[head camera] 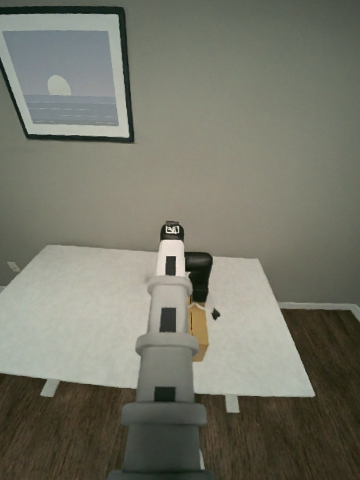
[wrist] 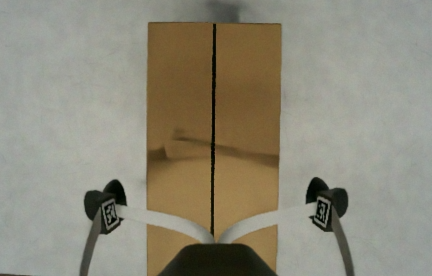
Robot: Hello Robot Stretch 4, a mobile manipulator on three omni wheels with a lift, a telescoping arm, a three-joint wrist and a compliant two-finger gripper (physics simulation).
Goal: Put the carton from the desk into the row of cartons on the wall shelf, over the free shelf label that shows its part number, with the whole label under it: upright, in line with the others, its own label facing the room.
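Frame: origin at the robot's base, x left, y ahead, z down, level; centimetres.
Where they show: hand, tool point: [head camera: 192, 315] [wrist: 216, 199].
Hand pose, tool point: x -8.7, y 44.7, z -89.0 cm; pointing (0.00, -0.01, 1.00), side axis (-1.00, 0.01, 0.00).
Note:
After its pixels a point has its place.
The tan carton [head camera: 200, 330] {z -87.3, x -11.6, y 39.9 cm} [wrist: 180, 90] {z -87.3, x -5.6, y 53.9 cm} stands on the white desk, partly hidden behind the arm in the head view. The wrist view looks down on its top, with a dark seam running lengthwise. Its label does not show. My gripper [head camera: 201, 308] [wrist: 216, 204] {z -89.0, x -8.7, y 44.7 cm} points down over the carton and is open, one fingertip out past each long side in the wrist view, with a gap on both sides. How far the fingertips are above or below the carton's top is hard to tell. The wall shelf and its labels do not show.
The white desk [head camera: 75, 310] {z -69.3, x 47.6, y 56.3 cm} [wrist: 60, 100] {z -69.3, x 15.5, y 54.9 cm} stands near the grey wall [head camera: 250, 150] {z -137.0, x -37.9, y 106.8 cm}. A framed picture [head camera: 70, 65] {z -165.6, x 44.7, y 106.8 cm} hangs on the wall at upper left. The telescoping arm [head camera: 167, 360] {z -128.8, x -0.1, y 17.2 cm} reaches across the desk's front edge. Dark wooden floor [head camera: 320, 425] {z 2.7, x -100.8, y 17.7 cm} lies around the desk.

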